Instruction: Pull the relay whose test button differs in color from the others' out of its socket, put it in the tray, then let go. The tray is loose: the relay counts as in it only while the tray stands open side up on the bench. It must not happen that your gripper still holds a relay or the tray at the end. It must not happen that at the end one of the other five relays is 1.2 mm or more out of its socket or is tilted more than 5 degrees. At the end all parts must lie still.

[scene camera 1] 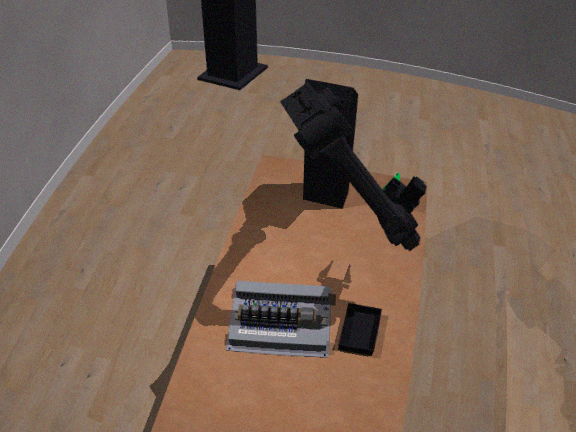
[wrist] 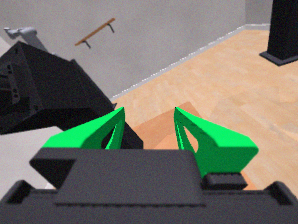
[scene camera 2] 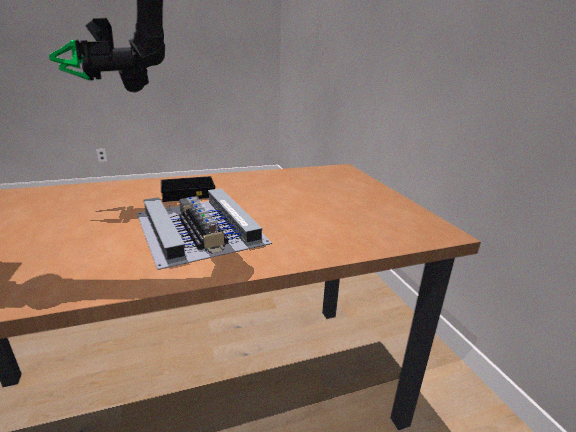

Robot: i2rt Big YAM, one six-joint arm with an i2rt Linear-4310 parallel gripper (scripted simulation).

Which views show the black tray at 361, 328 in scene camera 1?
Scene camera 1 and scene camera 2 only.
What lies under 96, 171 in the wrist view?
My gripper.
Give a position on a black tray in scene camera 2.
196, 186
